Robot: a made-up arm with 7 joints. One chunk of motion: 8 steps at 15 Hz.
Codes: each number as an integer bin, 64 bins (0 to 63) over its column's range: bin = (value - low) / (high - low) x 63, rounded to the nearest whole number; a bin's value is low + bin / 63 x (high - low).
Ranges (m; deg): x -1.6..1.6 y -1.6..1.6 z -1.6..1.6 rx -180..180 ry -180..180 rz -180..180
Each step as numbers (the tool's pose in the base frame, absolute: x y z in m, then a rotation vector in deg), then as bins.
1 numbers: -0.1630 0.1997 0.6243 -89.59 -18.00 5.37
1 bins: 28 35 44 16 28 32
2 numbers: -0.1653 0.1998 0.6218 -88.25 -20.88 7.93
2 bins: 28 35 44 16 28 33
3 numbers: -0.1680 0.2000 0.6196 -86.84 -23.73 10.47
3 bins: 28 35 44 16 27 33
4 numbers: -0.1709 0.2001 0.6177 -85.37 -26.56 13.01
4 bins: 28 35 44 17 27 34
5 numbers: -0.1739 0.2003 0.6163 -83.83 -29.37 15.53
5 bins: 28 35 44 17 26 34
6 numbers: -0.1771 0.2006 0.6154 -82.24 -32.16 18.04
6 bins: 28 35 44 17 26 35
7 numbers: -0.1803 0.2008 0.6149 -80.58 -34.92 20.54
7 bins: 28 35 44 17 25 35
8 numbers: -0.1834 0.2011 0.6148 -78.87 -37.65 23.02
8 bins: 28 35 44 18 25 36
